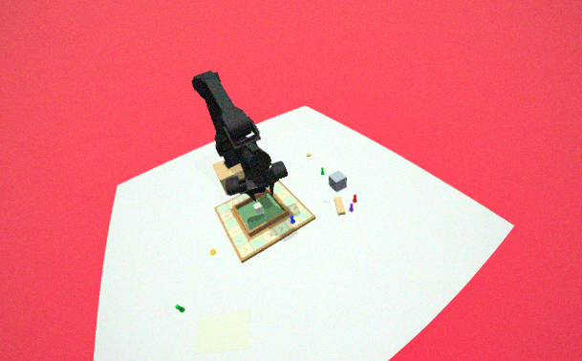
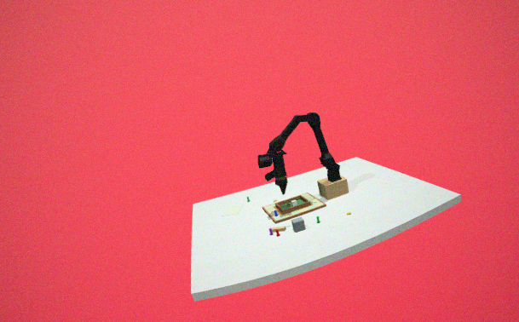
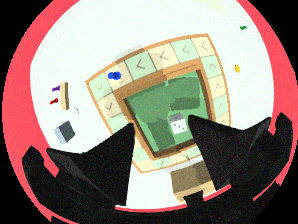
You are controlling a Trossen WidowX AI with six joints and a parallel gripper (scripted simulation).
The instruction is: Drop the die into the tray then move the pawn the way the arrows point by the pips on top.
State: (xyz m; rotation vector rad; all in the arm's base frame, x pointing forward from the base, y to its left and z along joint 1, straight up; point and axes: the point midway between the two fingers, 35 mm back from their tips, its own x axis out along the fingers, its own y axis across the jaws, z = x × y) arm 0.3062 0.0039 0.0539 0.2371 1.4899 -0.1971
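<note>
The blue pawn is 80 mm below my gripper tip, 80 mm ahead of it and 50 mm to the left of it. The rest, counted from my gripper tip: tan block 220 mm to the left, 120 mm ahead, 100 mm below; white die 80 mm below, 50 mm behind, 20 mm to the right; green dice tray 100 mm below, 40 mm behind, 20 mm to the right.
</note>
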